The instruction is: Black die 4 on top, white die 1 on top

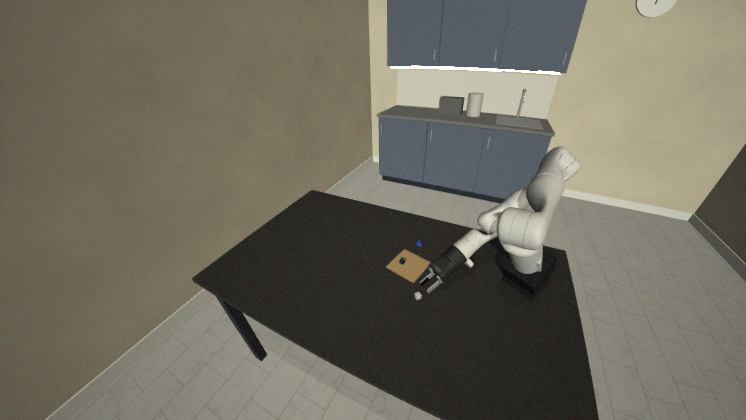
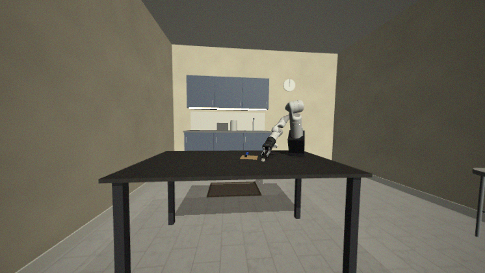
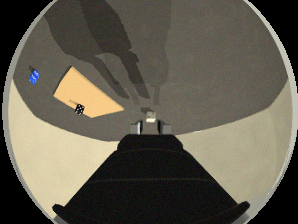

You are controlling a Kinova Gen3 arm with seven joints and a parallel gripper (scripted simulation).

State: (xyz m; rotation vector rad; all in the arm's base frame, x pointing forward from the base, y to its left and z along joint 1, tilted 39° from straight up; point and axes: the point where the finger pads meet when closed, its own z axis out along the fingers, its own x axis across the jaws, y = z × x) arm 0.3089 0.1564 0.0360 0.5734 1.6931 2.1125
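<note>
My gripper is now 20 mm short of the white die, 40 mm to the right of it and 40 mm above it. Also, from my hand: tan mat (130 mm ahead, 90 mm to the right, 50 mm below); then black die (150 mm ahead, 90 mm to the right, 30 mm below); then blue die (140 mm ahead, 230 mm to the right, 40 mm below).
</note>
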